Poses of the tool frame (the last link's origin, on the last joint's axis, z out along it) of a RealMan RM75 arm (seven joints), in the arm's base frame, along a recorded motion.
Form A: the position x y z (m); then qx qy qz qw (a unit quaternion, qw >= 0).
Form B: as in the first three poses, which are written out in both.
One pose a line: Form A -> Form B
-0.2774 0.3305 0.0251 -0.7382 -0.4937 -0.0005 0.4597 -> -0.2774 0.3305 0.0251 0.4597 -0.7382 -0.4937 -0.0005
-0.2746 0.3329 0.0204 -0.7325 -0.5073 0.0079 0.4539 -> -0.2746 0.3329 0.0204 0.4539 -0.7325 -0.5073 0.0079
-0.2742 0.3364 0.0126 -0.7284 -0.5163 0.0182 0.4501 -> -0.2742 0.3364 0.0126 0.4501 -0.7284 -0.5163 0.0182
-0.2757 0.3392 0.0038 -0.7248 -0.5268 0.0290 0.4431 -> -0.2757 0.3392 0.0038 0.4431 -0.7248 -0.5268 0.0290
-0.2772 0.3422 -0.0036 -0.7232 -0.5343 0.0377 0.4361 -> -0.2772 0.3422 -0.0036 0.4361 -0.7232 -0.5343 0.0377
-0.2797 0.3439 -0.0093 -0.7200 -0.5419 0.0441 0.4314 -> -0.2797 0.3439 -0.0093 0.4314 -0.7200 -0.5419 0.0441
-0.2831 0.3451 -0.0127 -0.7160 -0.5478 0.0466 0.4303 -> -0.2831 0.3451 -0.0127 0.4303 -0.7160 -0.5478 0.0466
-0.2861 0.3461 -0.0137 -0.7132 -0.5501 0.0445 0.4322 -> -0.2861 0.3461 -0.0137 0.4322 -0.7132 -0.5501 0.0445
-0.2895 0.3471 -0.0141 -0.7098 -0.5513 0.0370 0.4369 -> -0.2895 0.3471 -0.0141 0.4369 -0.7098 -0.5513 0.0370
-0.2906 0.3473 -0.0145 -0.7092 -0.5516 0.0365 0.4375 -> -0.2906 0.3473 -0.0145 0.4375 -0.7092 -0.5516 0.0365
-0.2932 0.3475 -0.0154 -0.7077 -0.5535 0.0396 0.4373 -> -0.2932 0.3475 -0.0154 0.4373 -0.7077 -0.5535 0.0396
